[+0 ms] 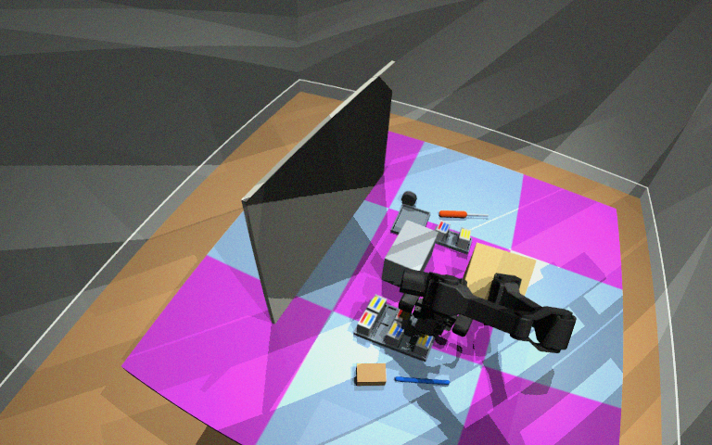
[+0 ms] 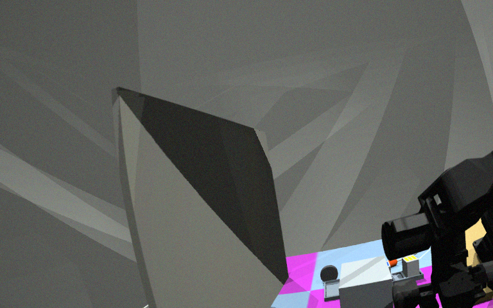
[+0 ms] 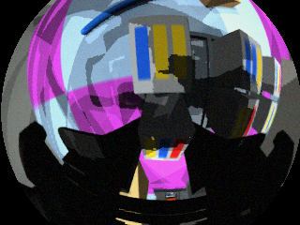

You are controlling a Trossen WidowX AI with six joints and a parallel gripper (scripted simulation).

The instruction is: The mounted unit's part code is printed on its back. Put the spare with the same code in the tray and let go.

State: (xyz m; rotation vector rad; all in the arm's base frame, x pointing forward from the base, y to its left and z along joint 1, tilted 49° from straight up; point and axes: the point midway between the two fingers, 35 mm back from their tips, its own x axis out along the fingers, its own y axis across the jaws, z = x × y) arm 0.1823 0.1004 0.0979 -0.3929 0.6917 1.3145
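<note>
My gripper tip is now 100 mm short of the grey box, 190 mm to the left of it and 30 mm below it. From my gripper tip the other things lie so: blue marker pen (10 mm behind, 150 mm to the left, 10 mm below); then brown block (120 mm ahead, 170 mm to the left); then grey holder (20 mm behind, 330 mm to the right, 10 mm below).
</note>
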